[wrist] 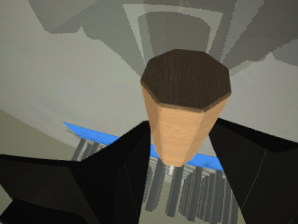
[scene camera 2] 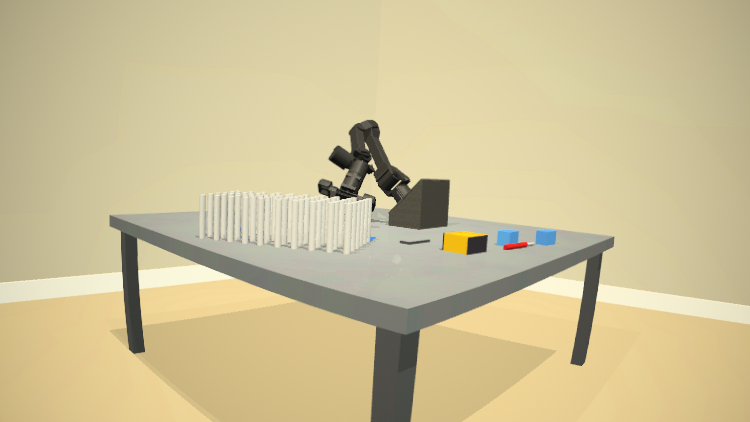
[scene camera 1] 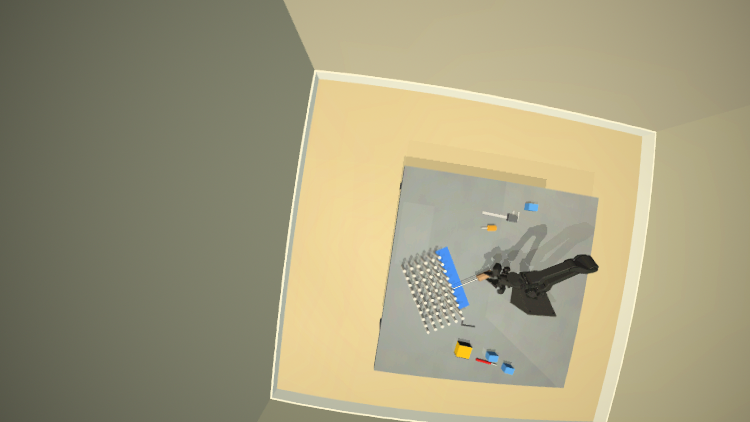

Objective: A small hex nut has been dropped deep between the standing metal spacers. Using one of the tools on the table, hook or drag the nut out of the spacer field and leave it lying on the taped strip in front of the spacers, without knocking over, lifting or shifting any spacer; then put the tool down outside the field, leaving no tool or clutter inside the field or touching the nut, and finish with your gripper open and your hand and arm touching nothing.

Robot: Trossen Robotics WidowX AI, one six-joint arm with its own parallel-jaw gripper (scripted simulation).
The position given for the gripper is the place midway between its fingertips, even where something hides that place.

Note:
In view: the gripper (scene camera 2: 336,217) and a blue taped strip (wrist: 98,137).
The gripper shows as well in the wrist view (wrist: 178,125).

